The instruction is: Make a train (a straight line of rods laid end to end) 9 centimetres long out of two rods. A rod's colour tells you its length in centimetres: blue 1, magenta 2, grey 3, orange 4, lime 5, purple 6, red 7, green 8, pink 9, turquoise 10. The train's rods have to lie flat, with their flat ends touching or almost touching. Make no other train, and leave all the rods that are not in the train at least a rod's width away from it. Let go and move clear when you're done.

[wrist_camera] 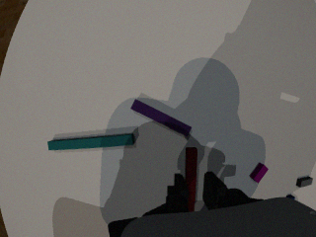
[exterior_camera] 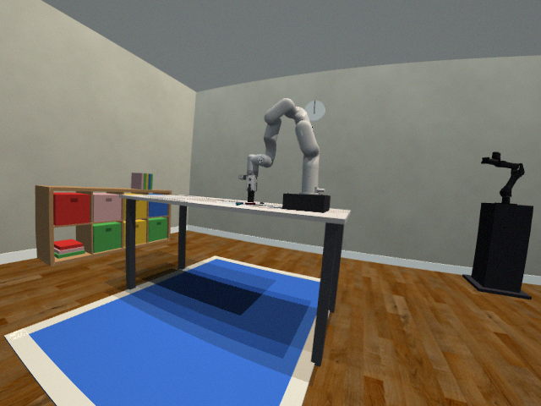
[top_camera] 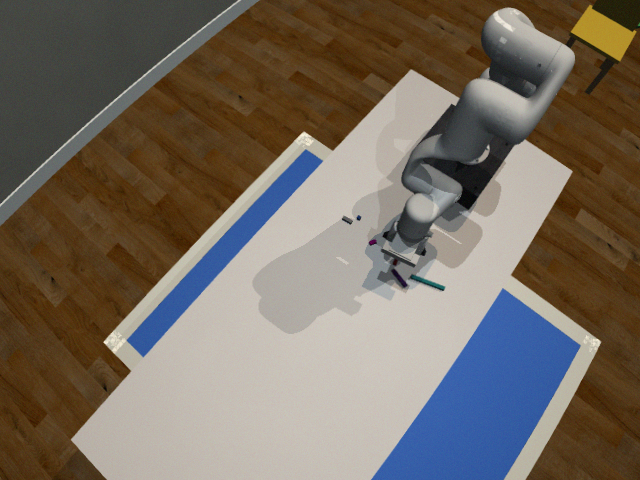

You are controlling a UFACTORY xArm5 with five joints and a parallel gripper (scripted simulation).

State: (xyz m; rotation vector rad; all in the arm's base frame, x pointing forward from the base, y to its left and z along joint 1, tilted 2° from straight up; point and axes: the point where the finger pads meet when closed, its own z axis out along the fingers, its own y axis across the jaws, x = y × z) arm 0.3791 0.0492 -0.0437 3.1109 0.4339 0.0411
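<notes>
My hand is 3 cm above the red rod. Also, from my hand: turquoise rod: 1 cm ahead, 11 cm to the left, 3 cm below; magenta rod: 2 cm ahead, 8 cm to the right, 3 cm below; purple rod: 6 cm ahead, 5 cm to the left, 3 cm below.
</notes>
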